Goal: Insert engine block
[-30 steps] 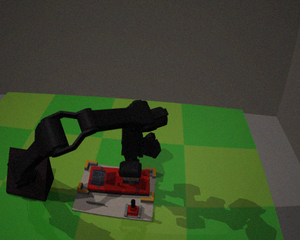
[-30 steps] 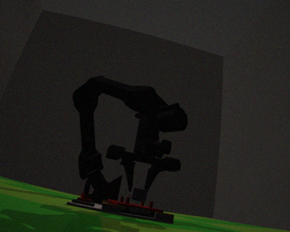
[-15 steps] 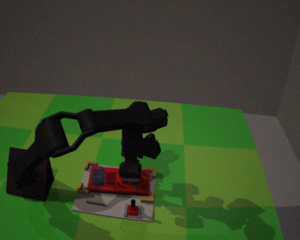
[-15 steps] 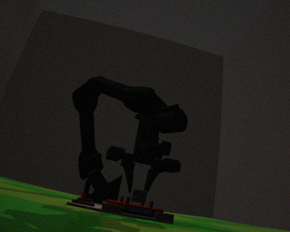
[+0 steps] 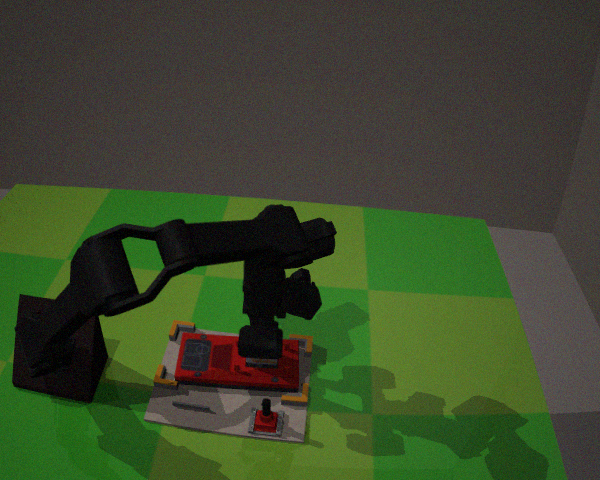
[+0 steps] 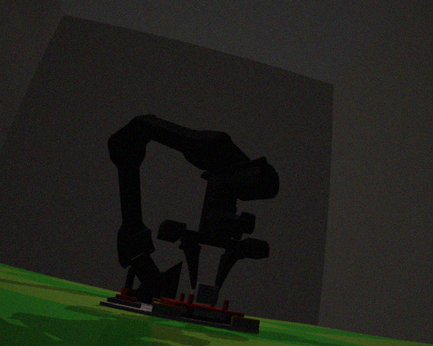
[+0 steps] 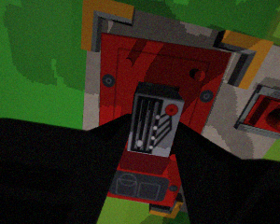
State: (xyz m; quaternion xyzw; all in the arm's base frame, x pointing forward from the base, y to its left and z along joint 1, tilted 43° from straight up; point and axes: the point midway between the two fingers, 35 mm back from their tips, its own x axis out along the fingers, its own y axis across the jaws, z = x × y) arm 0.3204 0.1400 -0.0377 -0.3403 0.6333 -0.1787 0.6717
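The grey engine block is 10 mm below my gripper tip. From my gripper tip the other things lie so: grey base plate 30 mm behind, 30 mm to the right, 40 mm below.
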